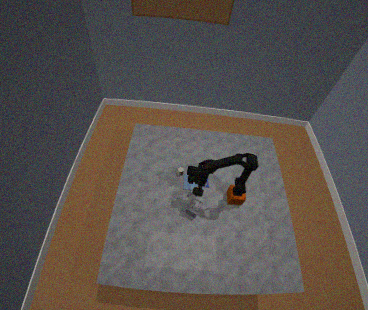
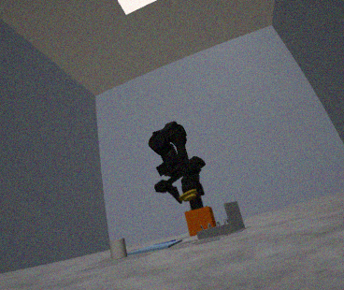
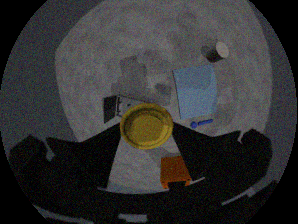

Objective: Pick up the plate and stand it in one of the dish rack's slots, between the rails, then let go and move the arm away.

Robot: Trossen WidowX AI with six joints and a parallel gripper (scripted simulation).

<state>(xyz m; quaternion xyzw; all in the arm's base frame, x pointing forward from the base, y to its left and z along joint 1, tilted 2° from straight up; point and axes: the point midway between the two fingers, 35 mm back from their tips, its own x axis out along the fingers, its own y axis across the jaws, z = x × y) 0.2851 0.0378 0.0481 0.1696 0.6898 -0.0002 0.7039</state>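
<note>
My gripper tip is now 10 cm above the grey dish rack and 7 cm to the right of it. The rest, counted from my gripper tip: blue utensil: 14 cm to the right, 12 cm below, 9 cm behind; then yellow plate: 1 cm above.
</note>
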